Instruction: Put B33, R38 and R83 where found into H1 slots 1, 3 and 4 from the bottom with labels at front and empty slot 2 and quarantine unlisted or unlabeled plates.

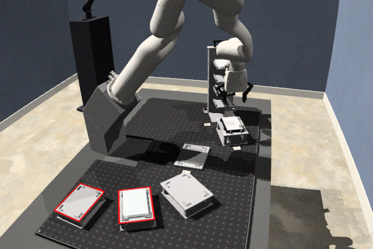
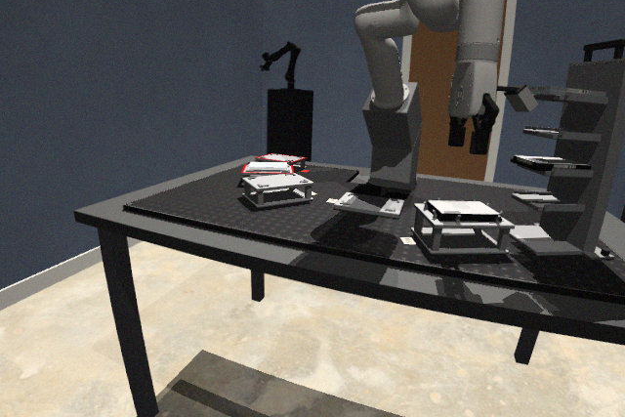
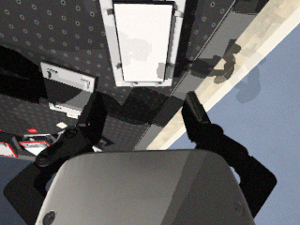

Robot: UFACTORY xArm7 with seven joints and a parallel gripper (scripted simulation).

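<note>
Now: hand 14 cm above the pinned regrip nest RG, 1 cm to the right of it and 1 cm past it. From my hand the other things lie so: plate hotel H1 (23 cm to the left, 15 cm behind, 1 cm below); then H1 deck label (20 cm below, 16 cm behind, 6 cm to the left).
</note>
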